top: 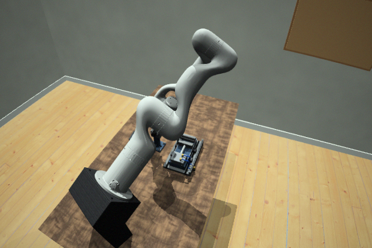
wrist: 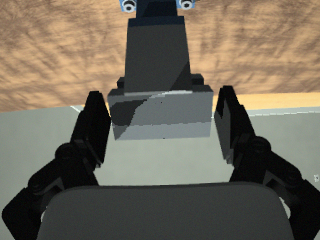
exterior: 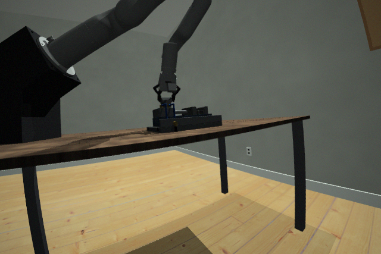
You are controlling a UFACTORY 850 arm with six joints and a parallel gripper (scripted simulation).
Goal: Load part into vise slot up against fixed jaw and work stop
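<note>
The part is 1 cm below my hand. Round my hand: cylinder rod: 16 cm to the right, 12 cm behind, 9 cm below; work stop: 16 cm to the right, 8 cm below, 2 cm behind; V-block post: 11 cm below, 1 cm to the left, 1 cm ahead.
</note>
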